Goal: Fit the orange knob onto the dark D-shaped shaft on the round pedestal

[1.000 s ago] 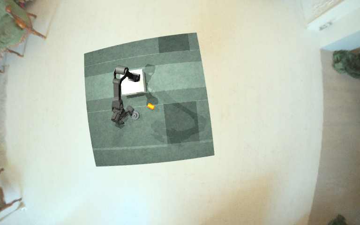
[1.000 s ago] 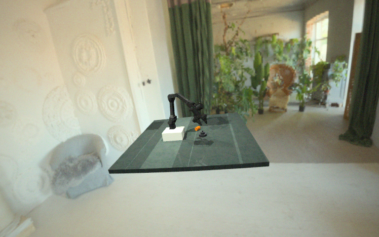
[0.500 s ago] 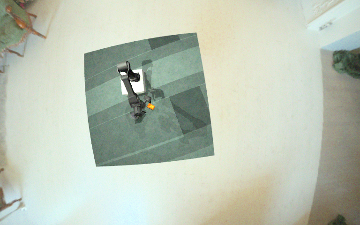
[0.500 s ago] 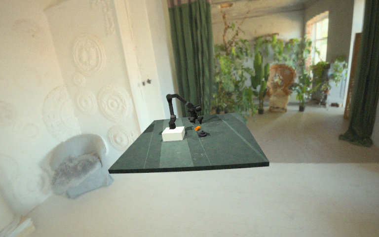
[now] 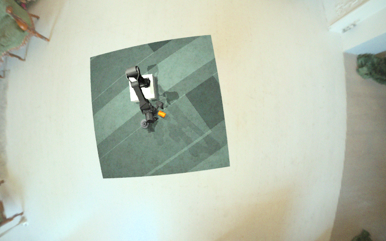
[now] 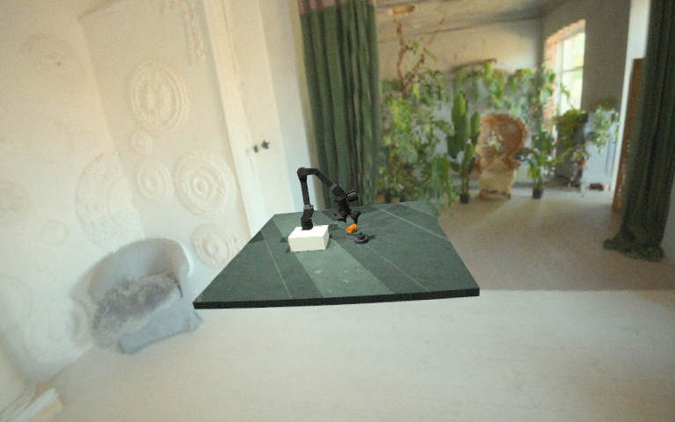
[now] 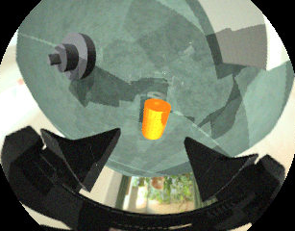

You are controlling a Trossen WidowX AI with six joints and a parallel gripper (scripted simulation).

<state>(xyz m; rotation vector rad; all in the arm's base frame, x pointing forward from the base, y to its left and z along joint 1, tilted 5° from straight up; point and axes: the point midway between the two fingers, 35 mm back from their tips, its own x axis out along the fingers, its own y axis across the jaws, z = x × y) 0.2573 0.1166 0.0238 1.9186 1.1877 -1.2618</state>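
The orange knob is 4 cm below my gripper tip. From my gripper tip the other things lie so: round pedestal 16 cm to the right, 9 cm ahead, 3 cm below.
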